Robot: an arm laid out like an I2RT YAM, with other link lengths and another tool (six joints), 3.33 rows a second.
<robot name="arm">
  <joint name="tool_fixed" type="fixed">
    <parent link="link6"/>
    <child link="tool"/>
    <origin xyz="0.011 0.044 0.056" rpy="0 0.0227 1.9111"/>
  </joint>
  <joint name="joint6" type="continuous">
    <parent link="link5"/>
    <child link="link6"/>
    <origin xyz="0.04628 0 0.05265" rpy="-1.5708 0 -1.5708"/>
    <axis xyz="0 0 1"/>
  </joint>
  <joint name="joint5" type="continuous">
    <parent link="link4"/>
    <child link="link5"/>
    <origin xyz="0.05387 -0.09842 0.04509" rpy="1.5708 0 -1.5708"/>
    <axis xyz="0 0 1"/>
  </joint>
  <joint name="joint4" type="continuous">
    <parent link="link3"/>
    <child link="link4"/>
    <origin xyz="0.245 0.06 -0.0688" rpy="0 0 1.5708"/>
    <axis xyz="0 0 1"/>
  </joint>
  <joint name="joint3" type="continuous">
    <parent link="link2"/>
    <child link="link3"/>
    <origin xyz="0.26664 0 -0.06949" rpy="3.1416 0 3.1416"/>
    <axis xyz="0 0 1"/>
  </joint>
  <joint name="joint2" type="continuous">
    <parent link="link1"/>
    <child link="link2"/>
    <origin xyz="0.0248 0.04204 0.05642" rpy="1.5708 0 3.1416"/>
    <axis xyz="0 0 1"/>
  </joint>
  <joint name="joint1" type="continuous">
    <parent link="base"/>
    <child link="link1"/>
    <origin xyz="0 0 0.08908" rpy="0 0 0"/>
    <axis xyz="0 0 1"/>
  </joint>
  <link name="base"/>
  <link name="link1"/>
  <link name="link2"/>
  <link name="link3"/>
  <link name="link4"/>
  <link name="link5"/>
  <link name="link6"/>
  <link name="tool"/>
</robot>
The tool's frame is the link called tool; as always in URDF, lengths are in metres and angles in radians. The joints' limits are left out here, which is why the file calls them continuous.
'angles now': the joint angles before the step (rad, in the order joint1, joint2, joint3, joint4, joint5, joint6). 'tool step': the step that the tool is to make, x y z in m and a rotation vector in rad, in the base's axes. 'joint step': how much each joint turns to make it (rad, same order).
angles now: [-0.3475 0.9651 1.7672 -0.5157 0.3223 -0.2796]
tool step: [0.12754 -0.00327 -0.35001 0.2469 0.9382 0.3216]
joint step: [0.0246 0.0170 -0.7998 -0.1332 -0.2690 -0.1269]
